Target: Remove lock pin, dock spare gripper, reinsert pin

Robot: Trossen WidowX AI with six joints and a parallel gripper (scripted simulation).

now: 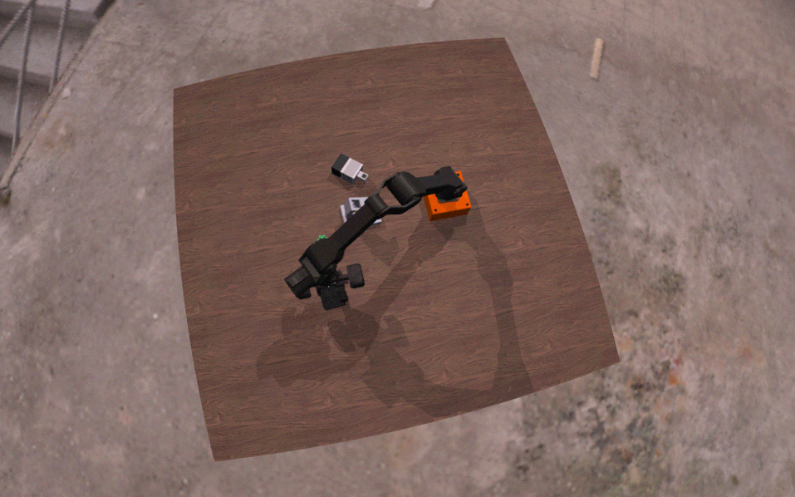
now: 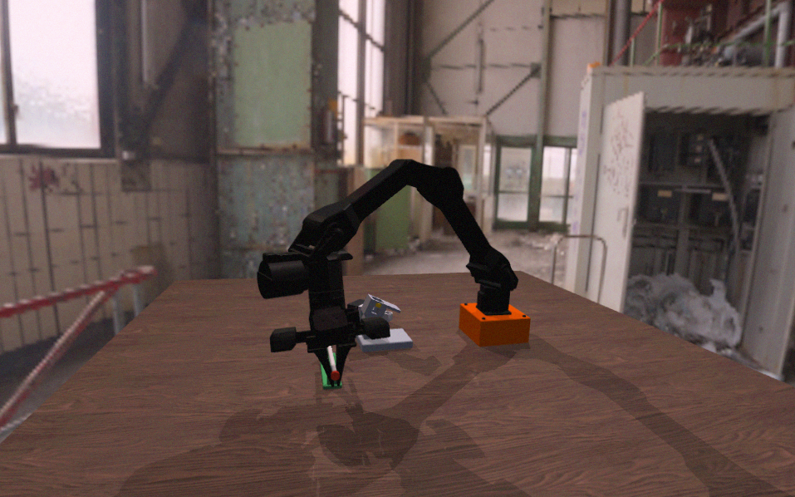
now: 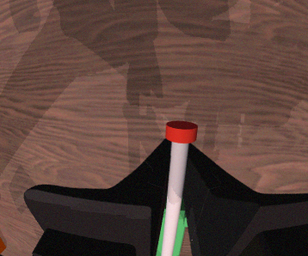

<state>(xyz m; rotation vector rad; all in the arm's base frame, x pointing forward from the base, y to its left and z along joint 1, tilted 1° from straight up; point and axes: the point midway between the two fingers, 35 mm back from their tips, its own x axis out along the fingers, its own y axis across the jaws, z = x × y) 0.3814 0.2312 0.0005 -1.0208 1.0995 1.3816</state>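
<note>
Now: the green stand 100 mm to the right of my gripper tip. From my gripper tip the other things lie so: grey mount 220 mm to the right, 110 mm behind, 30 mm above; then spare gripper 370 mm to the right, 110 mm behind.
</note>
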